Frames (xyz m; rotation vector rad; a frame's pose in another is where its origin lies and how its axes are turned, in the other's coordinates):
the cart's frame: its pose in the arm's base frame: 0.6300 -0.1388 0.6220 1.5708 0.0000 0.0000
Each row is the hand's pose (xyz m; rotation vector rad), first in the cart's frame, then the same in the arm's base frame.
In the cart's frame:
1: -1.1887 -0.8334 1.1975 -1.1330 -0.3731 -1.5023
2: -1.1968 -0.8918 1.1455 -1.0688 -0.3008 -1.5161
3: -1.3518 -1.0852 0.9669 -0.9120 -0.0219 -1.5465
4: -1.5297 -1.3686 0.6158 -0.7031 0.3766 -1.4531
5: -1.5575 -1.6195 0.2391 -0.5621 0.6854 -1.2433
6: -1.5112 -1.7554 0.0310 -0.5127 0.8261 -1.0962
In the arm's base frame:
1: -0.5587 -1.3363 -0.2114 0.1402 0.7453 -1.2378
2: -0.5668 -1.2843 -0.2698 0.2030 0.8093 -1.2099
3: -0.7218 -1.1057 -0.4632 0.3533 1.0371 -1.0669
4: -0.8997 -0.7546 -0.7466 0.5722 1.2821 -0.7543
5: -0.9275 -0.3779 -0.9975 0.7397 1.3806 -0.3993
6: -0.8812 -0.1698 -1.1334 0.8051 1.3868 -0.1949

